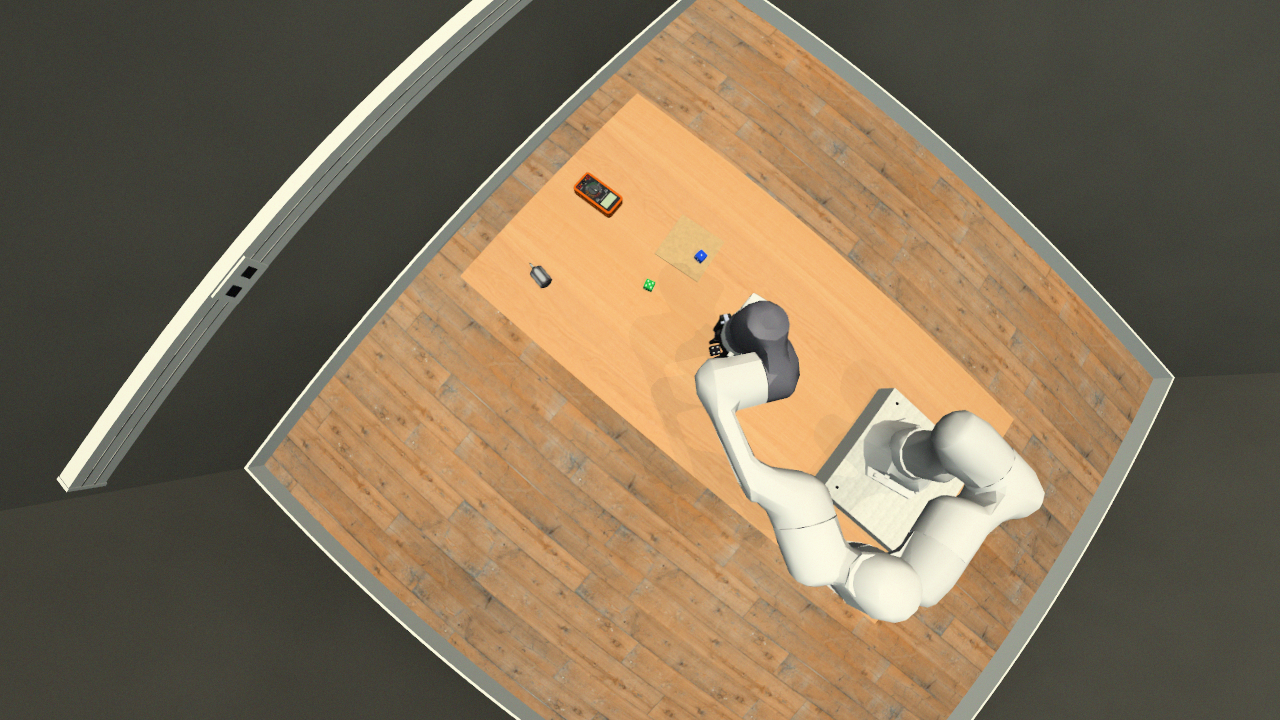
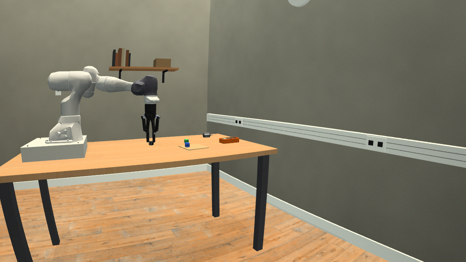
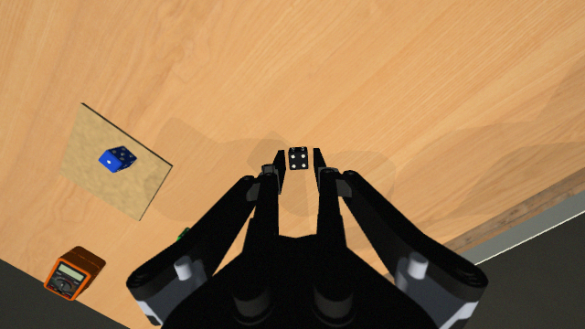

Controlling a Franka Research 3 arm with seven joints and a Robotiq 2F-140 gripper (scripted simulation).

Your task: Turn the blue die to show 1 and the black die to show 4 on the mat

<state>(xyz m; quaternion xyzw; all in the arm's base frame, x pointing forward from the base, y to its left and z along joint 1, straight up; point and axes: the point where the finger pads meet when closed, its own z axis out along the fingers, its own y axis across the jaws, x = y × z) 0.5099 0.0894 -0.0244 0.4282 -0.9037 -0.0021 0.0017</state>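
The black die is 4 cm below my hand. Also, from my hand: tan mat (23 cm ahead, 18 cm to the right, 5 cm below); blue die (19 cm ahead, 17 cm to the right, 3 cm below); green die (24 cm ahead, 4 cm below, 2 cm to the right).
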